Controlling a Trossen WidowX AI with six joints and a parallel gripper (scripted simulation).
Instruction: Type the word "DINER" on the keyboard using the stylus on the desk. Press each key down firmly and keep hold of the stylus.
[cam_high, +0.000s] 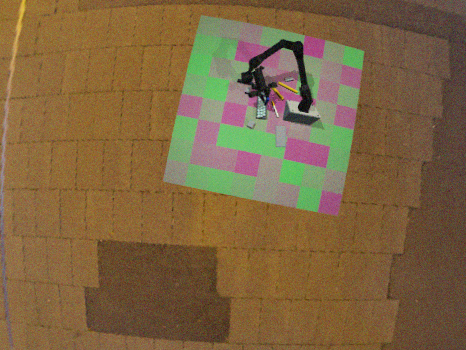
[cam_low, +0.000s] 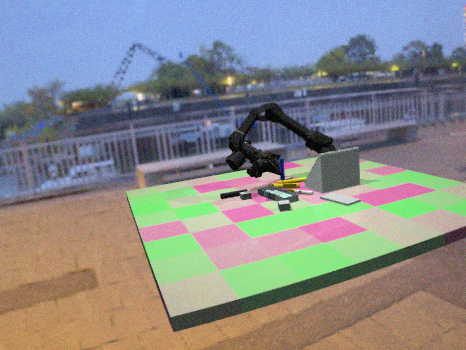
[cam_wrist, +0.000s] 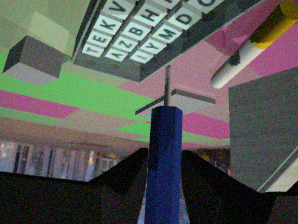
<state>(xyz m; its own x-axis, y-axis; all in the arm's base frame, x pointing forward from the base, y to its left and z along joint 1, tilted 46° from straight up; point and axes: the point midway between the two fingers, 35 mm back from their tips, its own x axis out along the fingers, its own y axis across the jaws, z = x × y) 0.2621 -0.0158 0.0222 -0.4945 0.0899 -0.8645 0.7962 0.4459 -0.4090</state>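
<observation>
My gripper tip is 9 cm above the white pen, 7 cm past it and 2 cm to the left of it. Also, from my gripper tip: blue stylus: 1 cm below; then flat grey slab: 17 cm to the left, 16 cm behind, 10 cm below; then black bar: 17 cm ahead, 16 cm to the right, 9 cm below.
</observation>
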